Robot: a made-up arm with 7 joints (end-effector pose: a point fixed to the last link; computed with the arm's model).
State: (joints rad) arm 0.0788 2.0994 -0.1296 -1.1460 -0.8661 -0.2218 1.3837
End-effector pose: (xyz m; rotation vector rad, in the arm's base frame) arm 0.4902 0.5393 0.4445 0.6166 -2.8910 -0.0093
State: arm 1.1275 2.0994 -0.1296 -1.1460 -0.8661 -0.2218 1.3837
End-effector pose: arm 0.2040 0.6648 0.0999 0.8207 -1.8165 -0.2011
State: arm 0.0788 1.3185 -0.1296 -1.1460 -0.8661 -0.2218 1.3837
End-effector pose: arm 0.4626 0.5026 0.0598 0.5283 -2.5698 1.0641
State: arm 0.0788 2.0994 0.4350 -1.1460 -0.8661 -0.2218 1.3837
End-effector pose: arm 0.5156 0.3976 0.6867 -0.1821 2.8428 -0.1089
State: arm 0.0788 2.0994 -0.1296 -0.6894 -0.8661 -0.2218 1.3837
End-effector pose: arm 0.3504 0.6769 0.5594 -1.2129 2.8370 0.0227
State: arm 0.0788 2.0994 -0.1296 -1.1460 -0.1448 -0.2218 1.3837
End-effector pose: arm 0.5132 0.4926 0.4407 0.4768 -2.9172 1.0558
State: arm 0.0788 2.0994 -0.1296 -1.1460 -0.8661 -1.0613 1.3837
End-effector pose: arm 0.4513 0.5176 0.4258 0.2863 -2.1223 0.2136
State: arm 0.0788 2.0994 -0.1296 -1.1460 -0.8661 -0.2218 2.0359
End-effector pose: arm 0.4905 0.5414 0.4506 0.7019 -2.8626 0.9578
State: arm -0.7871 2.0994 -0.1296 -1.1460 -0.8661 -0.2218 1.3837
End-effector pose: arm 0.3770 0.4117 0.7951 -0.1327 2.5222 -0.1745
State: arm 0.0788 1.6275 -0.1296 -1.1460 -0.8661 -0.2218 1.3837
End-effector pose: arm 0.4722 0.5535 0.2076 0.5722 -2.7406 0.6581
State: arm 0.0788 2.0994 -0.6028 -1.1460 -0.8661 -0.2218 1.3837
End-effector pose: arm 0.3546 0.6389 0.2776 0.8459 -2.4137 -0.0998
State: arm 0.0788 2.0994 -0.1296 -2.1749 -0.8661 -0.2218 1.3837
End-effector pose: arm 0.4596 0.1108 0.2003 -0.6089 -2.3755 0.0174
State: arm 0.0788 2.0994 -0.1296 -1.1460 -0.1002 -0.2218 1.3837
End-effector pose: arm 0.5146 0.4898 0.4417 -0.4628 2.8903 -1.1164
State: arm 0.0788 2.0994 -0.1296 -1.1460 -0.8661 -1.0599 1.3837
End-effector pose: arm 0.4514 0.5176 0.4258 0.2868 -2.1236 0.2133
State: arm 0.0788 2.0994 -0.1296 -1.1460 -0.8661 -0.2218 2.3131
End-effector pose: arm 0.4900 0.5433 0.4526 -0.7091 2.7215 -1.3534
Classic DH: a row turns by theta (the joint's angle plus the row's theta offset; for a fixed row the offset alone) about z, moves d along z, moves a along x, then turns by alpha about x. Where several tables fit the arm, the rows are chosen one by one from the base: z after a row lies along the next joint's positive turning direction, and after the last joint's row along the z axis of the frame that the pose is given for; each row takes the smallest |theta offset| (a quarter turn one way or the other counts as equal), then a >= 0, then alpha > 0; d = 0 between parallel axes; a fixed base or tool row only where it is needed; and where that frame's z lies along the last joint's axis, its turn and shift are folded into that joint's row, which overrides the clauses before.
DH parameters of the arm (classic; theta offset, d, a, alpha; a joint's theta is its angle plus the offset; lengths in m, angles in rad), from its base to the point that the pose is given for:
base (fixed): 0 0.3164 0.03 -1.2217
joint 1: 1.5708 0.0423 0.0009 1.5708
joint 2: 1.2217 -0.02 0.03 -1.5708
joint 3: -1.5708 -0.27 0.05 -1.5708
joint 4: 0 -0.01 -0.03 1.5708
joint 5: 0 -0.46 0.02 -1.5708
joint 6: 0 -0.05 0.03 1.5708
joint 7: 0 -0.05 0.01 1.5708
tool (fixed): 1.5708 0 0 0

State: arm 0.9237 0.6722 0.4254 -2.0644 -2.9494 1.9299 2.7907
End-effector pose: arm 0.2818 0.3845 0.1509 1.4006 1.7177 -0.3812
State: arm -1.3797 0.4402 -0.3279 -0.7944 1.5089 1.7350 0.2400
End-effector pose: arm 0.7010 -0.1264 0.5154 0.3927 -0.8323 1.2521
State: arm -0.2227 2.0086 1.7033 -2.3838 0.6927 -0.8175 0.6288
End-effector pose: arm -0.1150 -0.2015 0.5787 2.4642 1.1974 0.9822
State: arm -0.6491 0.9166 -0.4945 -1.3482 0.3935 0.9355 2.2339
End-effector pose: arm 0.6683 0.0695 0.2083 -0.9216 0.1449 -2.7190
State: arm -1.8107 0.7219 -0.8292 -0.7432 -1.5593 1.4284 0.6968
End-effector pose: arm 0.6786 -0.0376 0.7100 -0.5202 1.2829 -0.0429
